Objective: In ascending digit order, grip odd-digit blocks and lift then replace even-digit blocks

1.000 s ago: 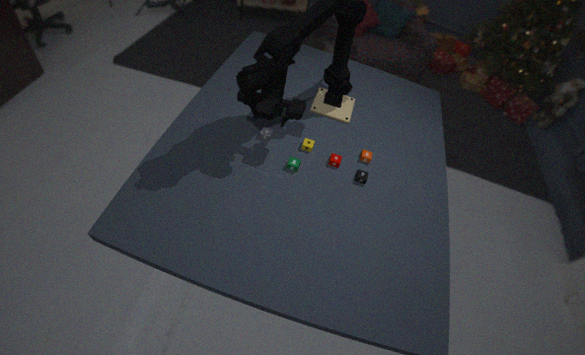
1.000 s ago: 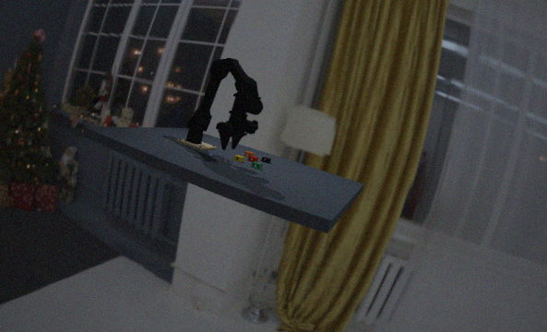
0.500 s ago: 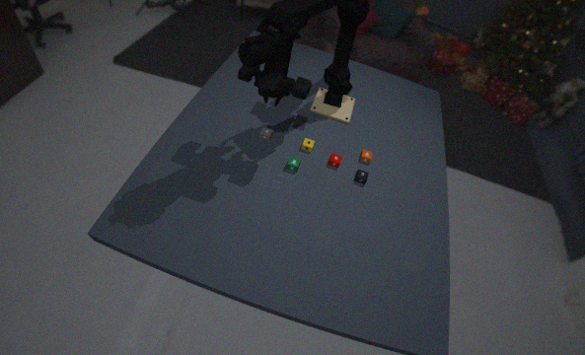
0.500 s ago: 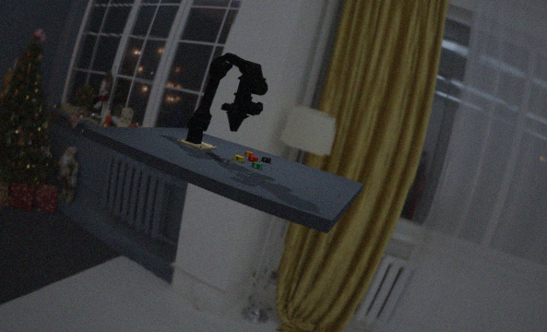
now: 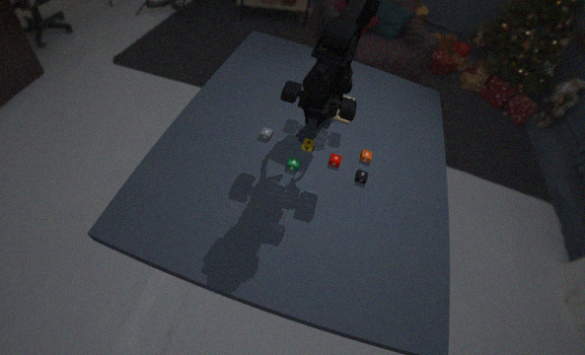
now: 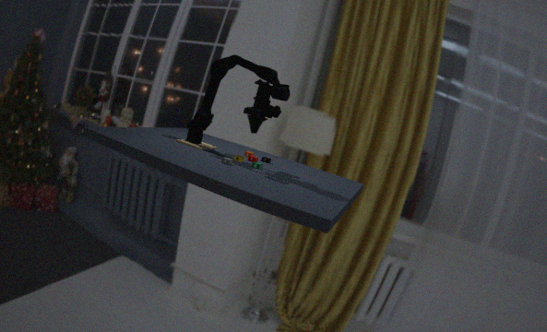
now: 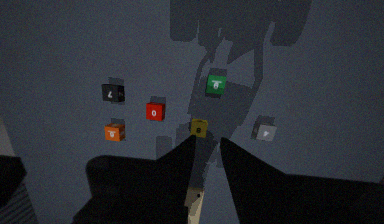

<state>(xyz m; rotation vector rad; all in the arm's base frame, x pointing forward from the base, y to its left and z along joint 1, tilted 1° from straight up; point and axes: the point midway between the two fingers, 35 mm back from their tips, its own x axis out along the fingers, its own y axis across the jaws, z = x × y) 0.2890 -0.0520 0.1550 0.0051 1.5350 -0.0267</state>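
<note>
Now: the orange block 6 cm behind my gripper tip, 19 cm to the left of it and 12 cm below it. Round my gripper tip: red block (1 cm behind, 10 cm to the left, 12 cm below); green block (5 cm ahead, 2 cm to the right, 12 cm below); yellow block (4 cm behind, 1 cm to the left, 12 cm below).
</note>
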